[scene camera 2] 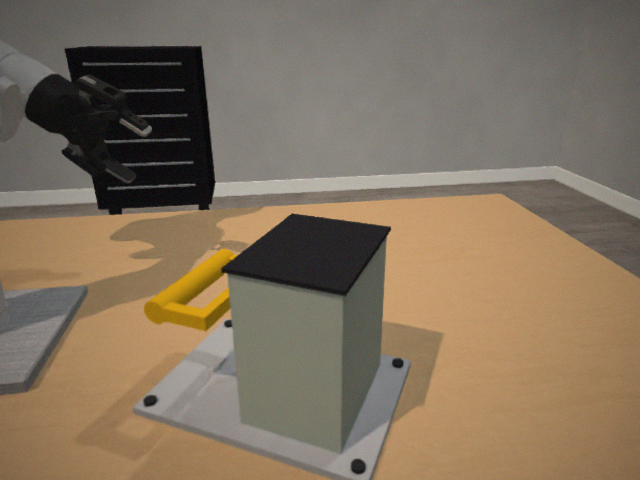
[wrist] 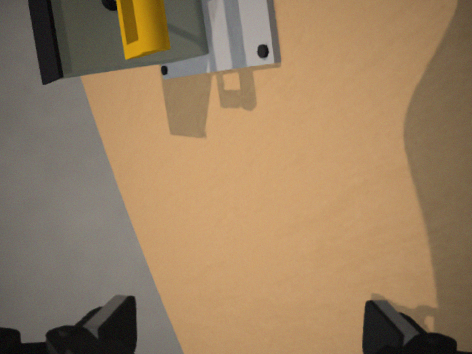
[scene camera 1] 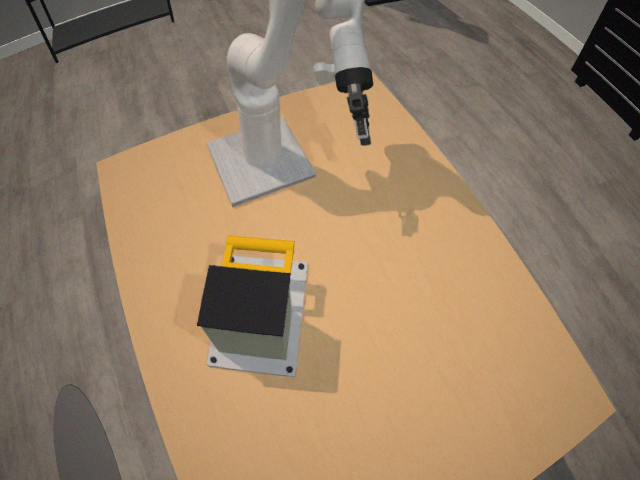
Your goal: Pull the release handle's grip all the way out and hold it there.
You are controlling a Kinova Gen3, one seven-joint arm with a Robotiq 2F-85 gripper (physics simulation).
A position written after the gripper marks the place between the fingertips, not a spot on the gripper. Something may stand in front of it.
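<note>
You'd find the gripper at (scene camera 2: 140, 157), and that same camera also shows a light grey plate (scene camera 2: 200, 395). As for the wrist view, it's got the gripper (wrist: 249, 325). Then there's scene camera 1, where the gripper is at (scene camera 1: 364, 142) and the plate is at (scene camera 1: 287, 367).
</note>
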